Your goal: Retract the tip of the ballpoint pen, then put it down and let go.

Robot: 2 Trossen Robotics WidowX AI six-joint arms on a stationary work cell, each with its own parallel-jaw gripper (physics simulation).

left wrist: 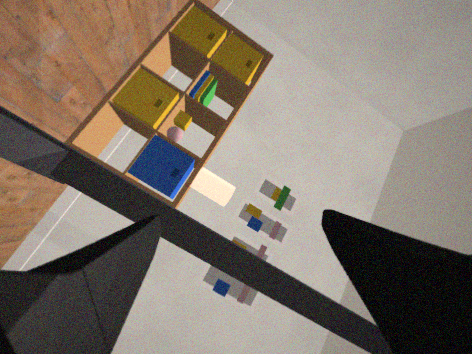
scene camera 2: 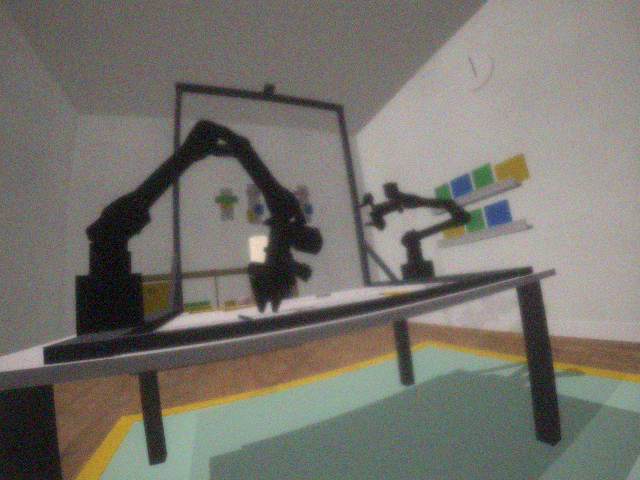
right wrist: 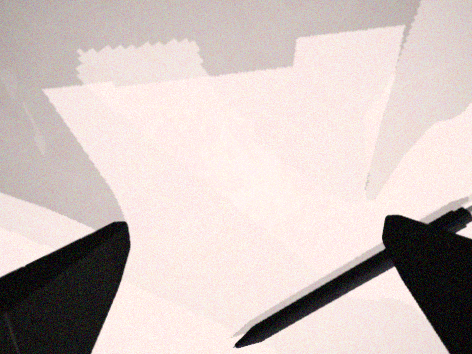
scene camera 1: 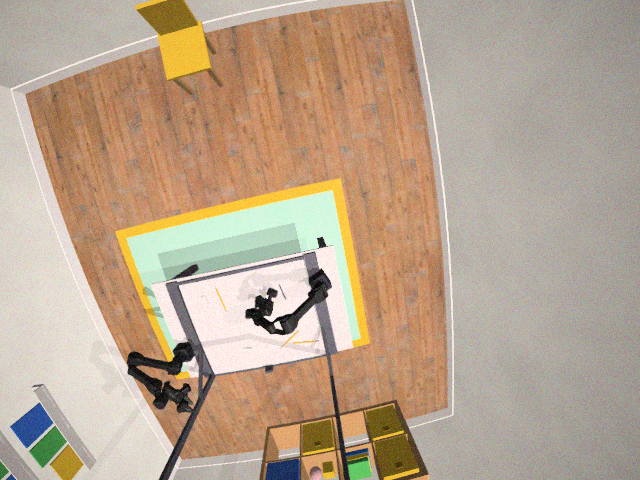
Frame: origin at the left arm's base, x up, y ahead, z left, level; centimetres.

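Seen in the pictures: left gripper, between the fingertips: (left wrist: 242, 220) (scene camera 2: 360, 217) (scene camera 1: 193, 408); right gripper, between the fingertips: (scene camera 2: 268, 312) (right wrist: 257, 230); left arm's base, origin of its link: (scene camera 1: 181, 356); right arm's base, origin of its link: (scene camera 1: 320, 285).
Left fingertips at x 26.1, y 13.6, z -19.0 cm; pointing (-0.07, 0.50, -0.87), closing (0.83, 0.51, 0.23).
Offsets run from my left fingertips to a thing's top centre. Level surfaces: height alone.
The pen @[dy +62.8, dx -34.0, dz +48.8 cm] (scene camera 1: 282, 291) (scene camera 2: 248, 316) (right wrist: 320, 302) is dark and slim and lies flat on the white table @[dx -34.9 cm] (scene camera 1: 204, 325). In the right wrist view it slants from a tapered end at lower centre to a narrower stub at the right edge; whether its tip is out cannot be told. My right gripper (scene camera 1: 271, 293) (scene camera 2: 268, 310) (right wrist: 257, 230) is open and empty, pointing down low over the table beside the pen; its right-hand finger in the wrist view covers part of the pen. My left gripper (scene camera 1: 188, 398) (scene camera 2: 368, 210) (left wrist: 242, 220) is open and empty, raised beyond the table's left end.
A yellow stick @[dy +22.1, dx -34.0, dz +51.1 cm] (scene camera 1: 221, 299) lies on the table's left part, and two more yellow sticks @[dy +59.1, dx -34.2, dz +13.3 cm] (scene camera 1: 290, 338) @[dy +69.2, dx -34.0, dz +9.2 cm] (scene camera 1: 306, 341) lie near its lower right. Dark frame bars (scene camera 1: 183, 315) (scene camera 2: 179, 206) (left wrist: 215, 235) stand around the table. A cubby shelf (scene camera 1: 267, 441) (left wrist: 90, 127) stands beyond.
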